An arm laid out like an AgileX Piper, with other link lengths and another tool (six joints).
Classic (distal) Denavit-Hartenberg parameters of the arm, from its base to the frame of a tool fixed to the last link. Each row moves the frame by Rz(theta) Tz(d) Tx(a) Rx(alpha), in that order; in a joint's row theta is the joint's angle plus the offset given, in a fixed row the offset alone. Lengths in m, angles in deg.
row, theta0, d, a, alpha
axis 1, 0, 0.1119, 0, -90
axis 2, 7.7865, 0, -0.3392, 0
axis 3, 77.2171, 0, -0.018, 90
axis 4, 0, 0.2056, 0, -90
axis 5, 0, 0, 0, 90
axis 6, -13.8, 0.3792, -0.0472, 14.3
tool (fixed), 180, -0.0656, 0, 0
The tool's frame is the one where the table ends.
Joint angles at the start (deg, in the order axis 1, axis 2, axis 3, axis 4, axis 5, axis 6):
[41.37, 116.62, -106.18, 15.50, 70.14, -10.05]
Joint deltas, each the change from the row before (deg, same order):
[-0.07, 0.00, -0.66, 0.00, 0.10, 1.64]
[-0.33, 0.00, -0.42, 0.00, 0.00, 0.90]
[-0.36, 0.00, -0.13, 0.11, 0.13, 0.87]
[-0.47, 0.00, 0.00, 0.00, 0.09, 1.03]
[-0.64, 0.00, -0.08, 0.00, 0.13, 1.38]
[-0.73, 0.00, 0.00, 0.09, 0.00, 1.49]
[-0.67, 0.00, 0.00, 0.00, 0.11, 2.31]
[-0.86, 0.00, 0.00, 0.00, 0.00, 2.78]
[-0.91, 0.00, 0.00, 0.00, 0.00, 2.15]
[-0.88, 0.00, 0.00, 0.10, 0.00, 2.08]
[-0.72, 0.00, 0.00, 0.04, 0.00, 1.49]
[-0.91, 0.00, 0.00, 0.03, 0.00, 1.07]
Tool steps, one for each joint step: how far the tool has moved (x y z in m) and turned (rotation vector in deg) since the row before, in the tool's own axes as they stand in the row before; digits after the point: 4 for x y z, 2 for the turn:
[0.0039, 0.0030, -0.0021, -0.18, 0.13, 1.62]
[0.0026, 0.0045, -0.0012, -0.22, 0.16, 1.18]
[0.0003, 0.0035, -0.0003, -0.01, -0.21, 1.19]
[-0.0005, 0.0050, 0.0005, -0.12, -0.37, 1.42]
[-0.0001, 0.0069, 0.0003, -0.18, -0.42, 1.91]
[0.0003, 0.0076, 0.0005, -0.15, -0.39, 2.17]
[0.0000, 0.0079, 0.0008, -0.18, -0.70, 2.85]
[0.0009, 0.0102, 0.0009, -0.26, -0.71, 3.51]
[0.0011, 0.0102, 0.0008, -0.27, -0.55, 2.95]
[0.0015, 0.0094, 0.0006, -0.16, -0.51, 2.89]
[0.0014, 0.0077, 0.0005, -0.16, -0.36, 2.15]
[0.0017, 0.0091, 0.0005, -0.22, -0.25, 1.92]

